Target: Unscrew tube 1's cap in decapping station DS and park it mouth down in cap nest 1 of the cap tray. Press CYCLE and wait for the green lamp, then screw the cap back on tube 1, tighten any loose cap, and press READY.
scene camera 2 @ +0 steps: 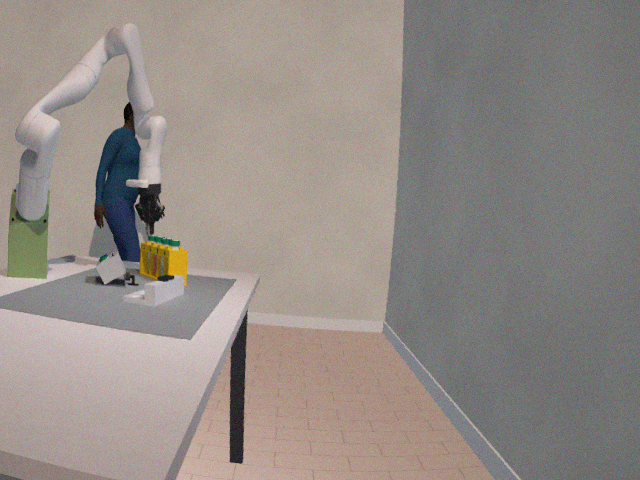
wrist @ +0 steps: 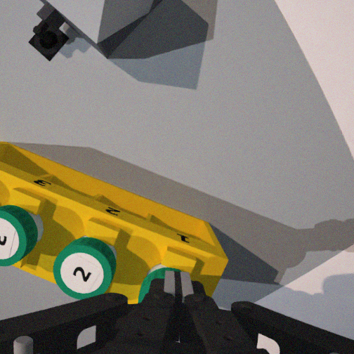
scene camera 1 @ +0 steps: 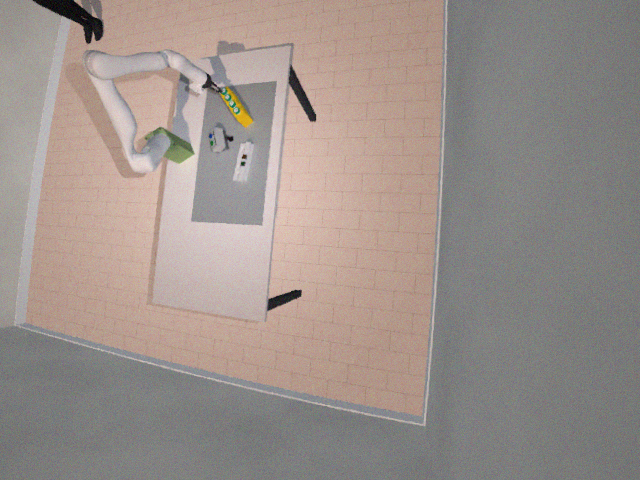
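Where they show: gripper, fingertip midpoint: (scene camera 2: 149, 235) (scene camera 1: 221, 92); arm's base at its link origin: (scene camera 2: 31, 207) (scene camera 1: 161, 141).
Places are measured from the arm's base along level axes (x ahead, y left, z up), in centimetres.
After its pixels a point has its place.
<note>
My gripper (scene camera 1: 221, 90) {x 32.5, y 28.1, z -6.8 cm} (scene camera 2: 151, 231) {x 32.5, y 28.1, z -6.8 cm} (wrist: 175, 287) is shut with nothing between its fingers. Its tips are over the end of the yellow rack (scene camera 1: 244, 118) {x 44.5, y 13.5, z -12.4 cm} (scene camera 2: 178, 263) {x 44.2, y 13.2, z -12.8 cm} (wrist: 145, 225). There they partly hide a green cap (wrist: 152, 284) beside the rack's mark 1. The cap marked 2 (wrist: 82, 270) and another green cap (wrist: 10, 235) are on tubes further along the rack. A grey box (scene camera 1: 220, 139) {x 29.1, y 3.1, z -12.9 cm} (scene camera 2: 112, 269) {x 27.6, y -1.4, z -14.4 cm} carries a blue button (scene camera 1: 210, 136) {x 22.8, y 5.4, z -12.2 cm} and a green button (scene camera 1: 211, 143) {x 24.0, y 0.9, z -11.9 cm}. A white tray-like block (scene camera 1: 239, 174) {x 41.6, y -18.2, z -14.3 cm} (scene camera 2: 166, 291) {x 44.8, y -13.5, z -16.6 cm} bears small dark and green parts. Lamp states cannot be made out.
A small black fixture (scene camera 1: 230, 138) {x 32.5, y 5.5, z -17.8 cm} (scene camera 2: 132, 280) {x 32.1, y 5.4, z -17.7 cm} (wrist: 48, 39) stands beside the grey box. The grey mat (scene camera 1: 222, 201) {x 28.2, y -31.9, z -18.9 cm} (scene camera 2: 191, 320) {x 52.8, y -31.8, z -18.9 cm} lies on the white table (scene camera 1: 211, 268) {x 22.0, y -71.0, z -19.2 cm} (scene camera 2: 77, 372) {x 40.7, y -72.9, z -19.2 cm}. The arm's green pedestal (scene camera 1: 180, 150) {x 4.4, y -2.0, z -9.7 cm} (scene camera 2: 28, 250) {x 1.2, y -3.4, z -11.6 cm} stands at the table edge. A person (scene camera 2: 121, 160) stands behind the arm.
</note>
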